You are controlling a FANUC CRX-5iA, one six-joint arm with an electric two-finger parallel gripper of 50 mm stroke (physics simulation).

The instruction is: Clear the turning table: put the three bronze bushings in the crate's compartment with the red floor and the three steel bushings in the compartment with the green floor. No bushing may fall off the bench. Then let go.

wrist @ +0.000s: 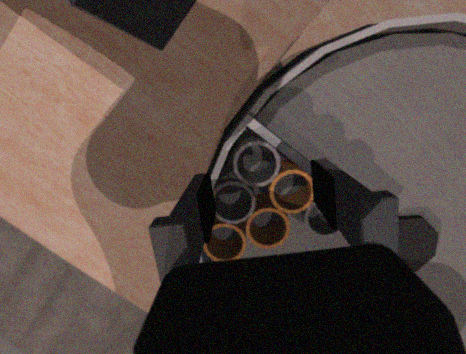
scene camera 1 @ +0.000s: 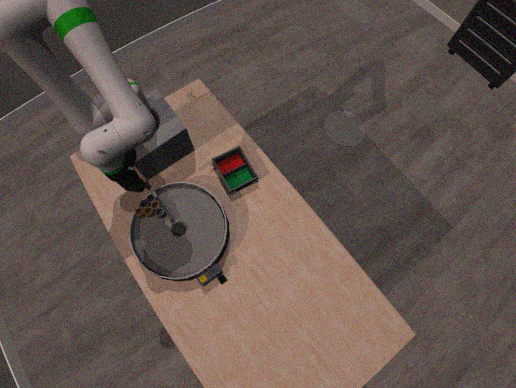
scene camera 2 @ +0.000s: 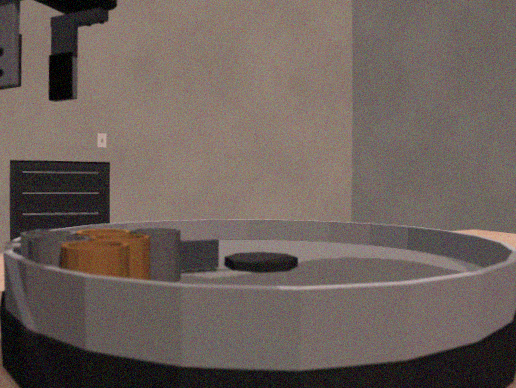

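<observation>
Three bronze bushings and three steel bushings stand upright in a cluster on the turning table, between its rim and a straight bar. One steel bushing is partly hidden by a finger in the wrist view. My gripper is open and empty, above the cluster. The crate has a red-floored compartment and a green-floored compartment; no bushing shows in either.
A dark hub sits at the turning table's centre. A small box with a yellow mark adjoins its rim. A large dark-faced block stands between the arm and the crate. The bench's long edge runs close by the turning table.
</observation>
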